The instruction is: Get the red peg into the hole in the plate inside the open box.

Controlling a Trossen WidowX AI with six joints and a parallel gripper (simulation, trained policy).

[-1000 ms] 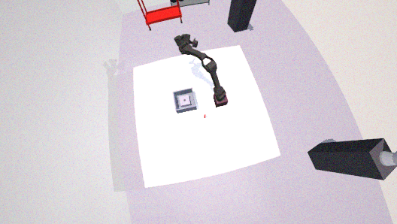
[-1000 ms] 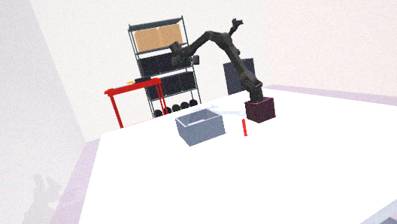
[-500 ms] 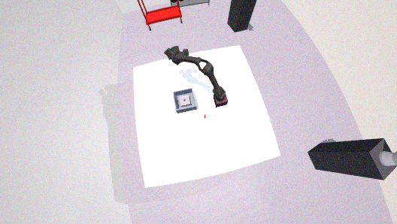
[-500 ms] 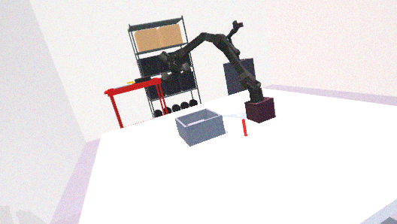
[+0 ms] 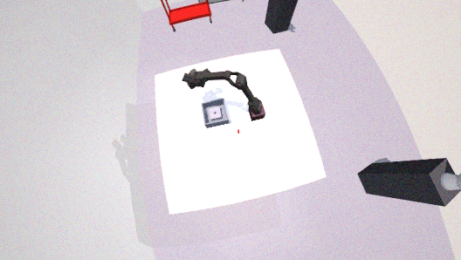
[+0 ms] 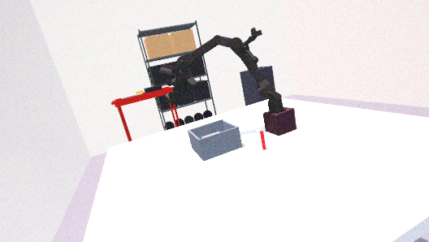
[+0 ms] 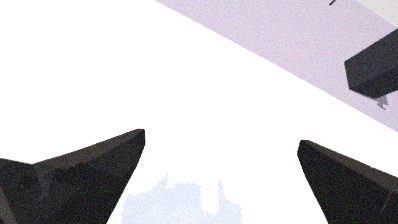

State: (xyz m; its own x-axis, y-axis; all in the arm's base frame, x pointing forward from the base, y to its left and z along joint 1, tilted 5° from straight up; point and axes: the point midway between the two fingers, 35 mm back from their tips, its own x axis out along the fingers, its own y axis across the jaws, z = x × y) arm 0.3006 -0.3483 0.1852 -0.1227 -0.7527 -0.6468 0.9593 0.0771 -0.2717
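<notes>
My gripper tip is now 110 mm past the red peg, 470 mm to the right of it and 190 mm above it. The rest, counted from my gripper tip: grey box (260 mm to the left, 200 mm below); pale plate (260 mm to the left, 180 mm below).
</notes>
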